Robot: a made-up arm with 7 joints. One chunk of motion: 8 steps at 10 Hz.
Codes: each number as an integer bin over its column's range. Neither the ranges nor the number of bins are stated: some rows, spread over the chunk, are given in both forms.
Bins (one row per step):
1: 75 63 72 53 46 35 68
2: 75 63 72 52 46 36 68
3: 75 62 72 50 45 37 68
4: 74 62 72 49 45 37 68
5: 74 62 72 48 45 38 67
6: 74 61 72 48 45 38 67
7: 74 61 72 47 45 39 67
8: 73 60 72 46 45 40 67
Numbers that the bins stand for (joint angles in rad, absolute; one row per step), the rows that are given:
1: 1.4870 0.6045 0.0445 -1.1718 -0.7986 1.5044 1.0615
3: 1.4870 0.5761 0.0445 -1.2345 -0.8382 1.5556 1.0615
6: 1.4410 0.5476 0.0445 -1.2764 -0.8382 1.5811 1.0158
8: 1.3951 0.5191 0.0445 -1.3182 -0.8382 1.6322 1.0158
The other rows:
2: 1.4870 0.6045 0.0445 -1.1927 -0.7986 1.5300 1.0615
4: 1.4410 0.5761 0.0445 -1.2555 -0.8382 1.5556 1.0615
5: 1.4410 0.5761 0.0445 -1.2764 -0.8382 1.5811 1.0158
7: 1.4410 0.5476 0.0445 -1.2973 -0.8382 1.6067 1.0158

